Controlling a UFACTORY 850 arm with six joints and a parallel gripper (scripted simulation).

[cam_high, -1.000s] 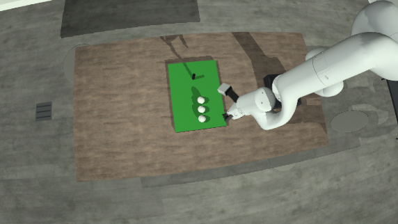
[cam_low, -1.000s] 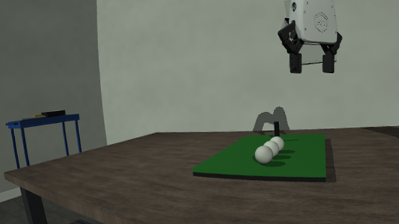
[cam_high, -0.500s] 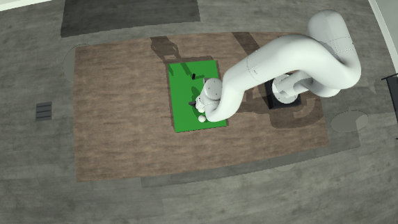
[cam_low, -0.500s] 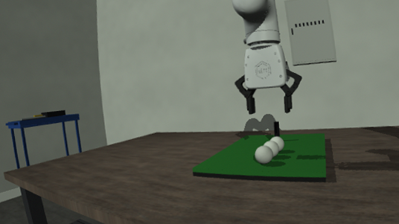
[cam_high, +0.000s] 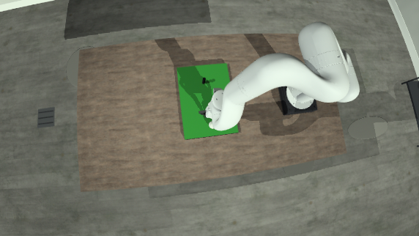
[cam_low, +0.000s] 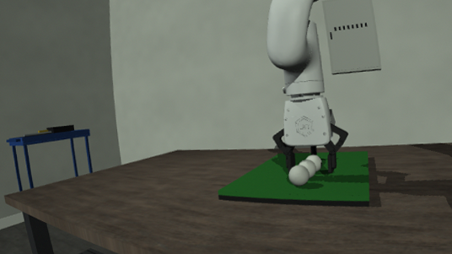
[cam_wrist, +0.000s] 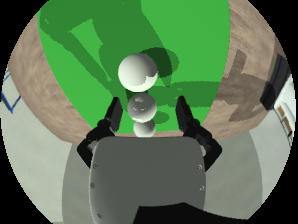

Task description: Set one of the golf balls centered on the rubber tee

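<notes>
Now: hand 1 cm short of the white golf ball.
</notes>
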